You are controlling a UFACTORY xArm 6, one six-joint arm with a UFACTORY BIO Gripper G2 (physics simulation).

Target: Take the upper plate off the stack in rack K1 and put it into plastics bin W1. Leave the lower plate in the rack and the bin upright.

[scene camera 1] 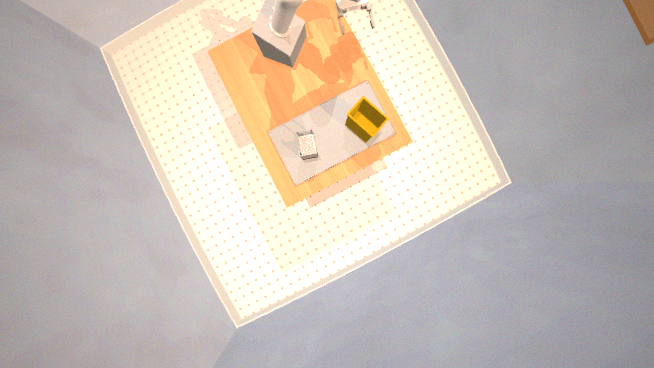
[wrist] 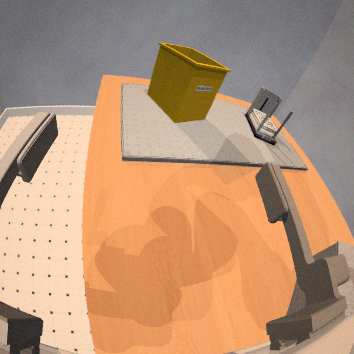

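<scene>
The white plate stack (scene camera 1: 308, 144) (wrist: 263, 120) sits in rack K1 (scene camera 1: 309, 157) (wrist: 269, 99), on the left part of the grey board in the scene view and at the upper right in the wrist view. The two plates are too small to tell apart. The yellow plastics bin W1 (scene camera 1: 358, 131) (wrist: 187, 90) stands upright on the board's other end, its mouth up. My gripper (scene camera 1: 358, 29) (wrist: 155, 170) is open and empty, near the top of the scene view, well away from both rack and bin.
The grey perforated board (scene camera 1: 332, 137) (wrist: 150, 140) lies on the wooden table (scene camera 1: 231, 75) (wrist: 107, 185). The rack has upright posts and a tall back panel. The grey robot base block (scene camera 1: 281, 42) stands at the table's upper part in the scene view. A dotted floor with a raised rim surrounds the table.
</scene>
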